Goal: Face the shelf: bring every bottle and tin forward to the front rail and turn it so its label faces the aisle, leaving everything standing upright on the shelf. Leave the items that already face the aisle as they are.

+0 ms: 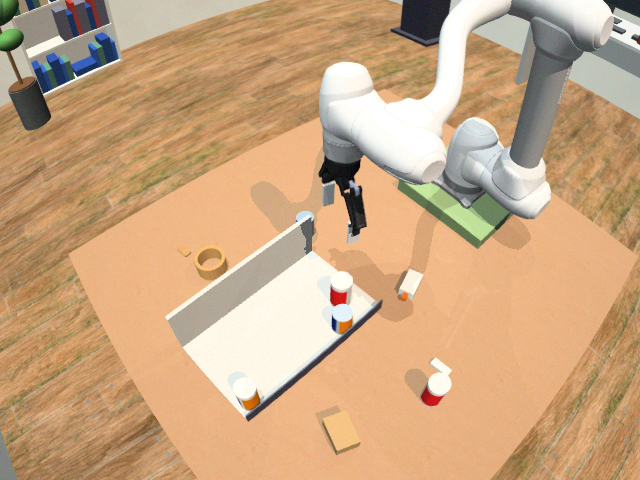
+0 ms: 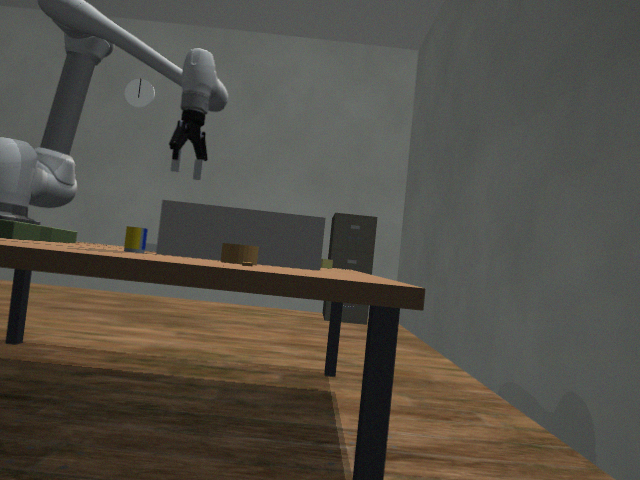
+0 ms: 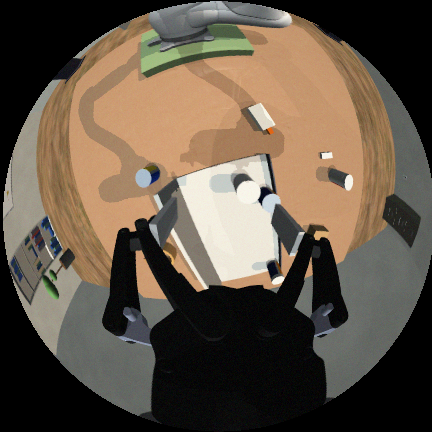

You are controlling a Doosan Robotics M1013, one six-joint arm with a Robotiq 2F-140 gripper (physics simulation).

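Places are measured from the arm's base along level axes (x left, y ahead, z down), in metres.
Pixels of known places: gripper, between the fingertips: (image 1: 340, 222) (image 2: 186, 175) (image 3: 226, 210); arm's base, origin of its link: (image 1: 462, 183).
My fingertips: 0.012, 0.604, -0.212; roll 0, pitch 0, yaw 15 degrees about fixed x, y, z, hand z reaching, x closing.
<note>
For each thing: its top centre in the pictures, then the offset to it from my fingertips, as dx, dy, dz. Level surfaces: height alone.
- white shelf, height of its surface: dz +0.251
- dark front rail, centre of its top: (image 1: 318, 356) +0.162, +0.201, +0.222
- red bottle with a white lid, centre of its top: (image 3: 248, 192) (image 1: 341, 280) +0.054, +0.034, +0.152
- blue-and-orange tin, centre of its top: (image 1: 342, 312) (image 3: 271, 202) +0.119, +0.085, +0.181
- orange-and-blue bottle with a white lid, centre of its top: (image 1: 244, 388) (image 3: 277, 280) +0.148, +0.410, +0.155
- yellow-and-blue tin, centre of its top: (image 3: 142, 177) (image 2: 137, 227) (image 1: 305, 217) -0.217, -0.055, +0.195
- red bottle, centre of its top: (image 1: 440, 383) (image 3: 348, 182) +0.433, +0.047, +0.166
- small white block, centre of its top: (image 1: 441, 366) +0.391, -0.033, +0.253
- white box, centre of its top: (image 1: 410, 283) (image 3: 263, 118) (image 2: 149, 243) +0.148, -0.152, +0.237
- wooden block, centre of its top: (image 1: 341, 430) (image 3: 319, 236) +0.356, +0.289, +0.215
- wooden ring, centre of its top: (image 2: 240, 244) (image 1: 209, 257) (image 3: 162, 258) -0.284, +0.255, +0.215
The white shelf (image 1: 268, 330) (image 3: 235, 240) has a tall back wall and a dark front rail (image 1: 315, 364). A red bottle with a white lid (image 1: 341, 290) (image 3: 248, 192) stands upright near its right end, set back from the rail. Beside it, a blue-and-orange tin (image 1: 342, 319) (image 3: 271, 203) stands close to the rail. An orange-and-blue bottle with a white lid (image 1: 247, 394) (image 3: 275, 273) stands at the front left corner. The labels' facing is unclear. My gripper (image 1: 340, 214) (image 2: 186, 167) (image 3: 226, 210) is open and empty, high above the shelf's back right area.
A yellow-and-blue tin (image 1: 305, 219) (image 2: 135, 239) (image 3: 147, 176) stands behind the back wall. Another red bottle (image 1: 435, 390) (image 3: 341, 178) stands off the shelf, near a small white block (image 1: 440, 366). A white box (image 1: 410, 283), a wooden block (image 1: 341, 431) and a wooden ring (image 1: 210, 272) are on the table.
</note>
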